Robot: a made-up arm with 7 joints.
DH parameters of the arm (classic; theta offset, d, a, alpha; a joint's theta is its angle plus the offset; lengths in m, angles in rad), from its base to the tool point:
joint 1: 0 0.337 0 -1.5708
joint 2: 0 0 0 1.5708
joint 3: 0 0.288 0.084 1.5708
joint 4: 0 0 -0.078 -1.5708
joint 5: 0 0.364 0 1.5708
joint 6: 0 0 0.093 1.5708
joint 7: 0 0 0 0
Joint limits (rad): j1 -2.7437..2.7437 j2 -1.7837..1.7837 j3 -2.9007..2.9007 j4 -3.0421..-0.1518 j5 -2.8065..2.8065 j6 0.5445..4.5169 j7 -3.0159..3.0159
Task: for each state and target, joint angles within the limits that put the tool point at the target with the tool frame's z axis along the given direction. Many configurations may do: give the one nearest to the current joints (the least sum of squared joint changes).
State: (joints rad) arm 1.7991 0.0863 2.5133 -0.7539 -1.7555 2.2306 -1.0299
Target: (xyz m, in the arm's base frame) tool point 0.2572 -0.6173 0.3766 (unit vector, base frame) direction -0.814 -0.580 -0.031
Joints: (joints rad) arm 2.1460 -0.6225 2.8519 -1.4620 -1.5324 1.9122 -1.0299
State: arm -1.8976 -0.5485 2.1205 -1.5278 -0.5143 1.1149 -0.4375
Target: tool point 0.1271 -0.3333 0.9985 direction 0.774 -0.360 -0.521
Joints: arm -2.3500 0.4912 2.0662 -0.8658 -0.3894 1.7272 -0.4375
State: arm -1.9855 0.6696 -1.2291 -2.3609 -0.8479 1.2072 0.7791
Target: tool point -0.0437 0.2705 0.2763 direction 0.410 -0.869 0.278
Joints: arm -2.5751 0.7494 -1.6696 -2.8028 -0.2416 0.9507 0.7791
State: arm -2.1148 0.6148 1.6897 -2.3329 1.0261 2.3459 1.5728
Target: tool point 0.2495 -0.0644 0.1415 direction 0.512 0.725 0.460
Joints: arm -1.9211 1.0993 1.1508 -2.8494 1.2557 2.0923 1.5728
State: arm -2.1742 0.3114 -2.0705 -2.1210 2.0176 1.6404 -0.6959
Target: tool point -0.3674 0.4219 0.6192 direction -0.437 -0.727 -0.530
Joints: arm -2.7437 0.4965 -1.6264 -1.6256 1.3680 1.0016 -0.6959
